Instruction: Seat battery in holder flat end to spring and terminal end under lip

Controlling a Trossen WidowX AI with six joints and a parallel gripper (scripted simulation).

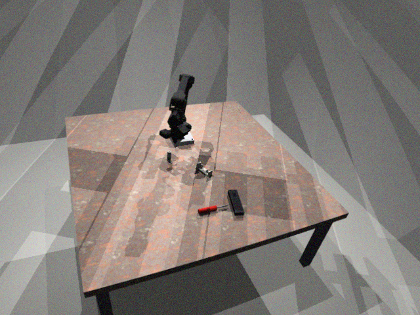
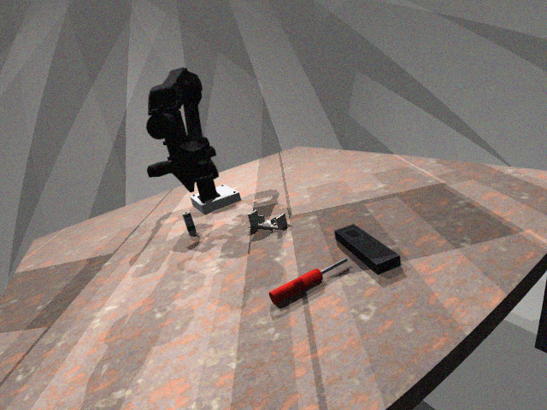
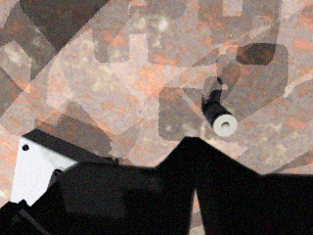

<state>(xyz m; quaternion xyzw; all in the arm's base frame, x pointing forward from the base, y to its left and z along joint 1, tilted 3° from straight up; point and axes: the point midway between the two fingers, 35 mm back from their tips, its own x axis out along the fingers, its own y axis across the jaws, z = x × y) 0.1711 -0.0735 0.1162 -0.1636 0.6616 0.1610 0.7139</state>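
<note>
My gripper tip is now 1 cm short of the battery, 3 cm to the left of it and 8 cm above it. The rest, counted from my gripper tip: black rectangular block 42 cm ahead, 21 cm to the left, 9 cm below; then red-handled screwdriver 43 cm ahead, 9 cm to the left, 10 cm below.
</note>
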